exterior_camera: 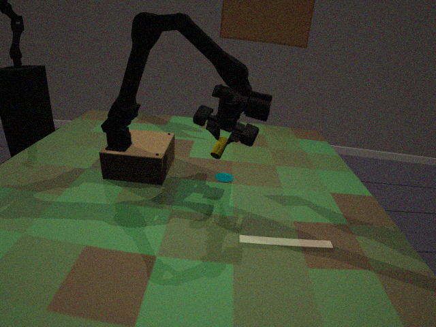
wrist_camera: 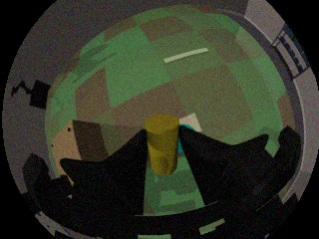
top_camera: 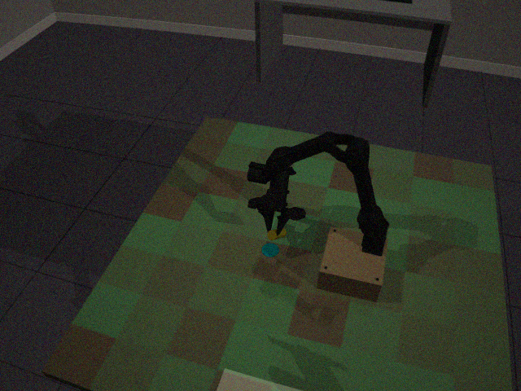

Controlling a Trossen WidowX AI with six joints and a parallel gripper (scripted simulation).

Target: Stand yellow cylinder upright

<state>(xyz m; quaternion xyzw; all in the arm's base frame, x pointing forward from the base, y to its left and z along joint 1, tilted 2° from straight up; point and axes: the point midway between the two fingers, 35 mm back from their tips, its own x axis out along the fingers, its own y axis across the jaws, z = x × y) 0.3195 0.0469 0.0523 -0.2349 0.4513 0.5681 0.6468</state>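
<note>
My gripper tip is 2 cm short of the cyan circle, 2 cm to the left of it and 12 cm above it. The rest, counted from my gripper tip: yellow tall cylinder (1 cm behind, 2 cm to the right, 2 cm below).
</note>
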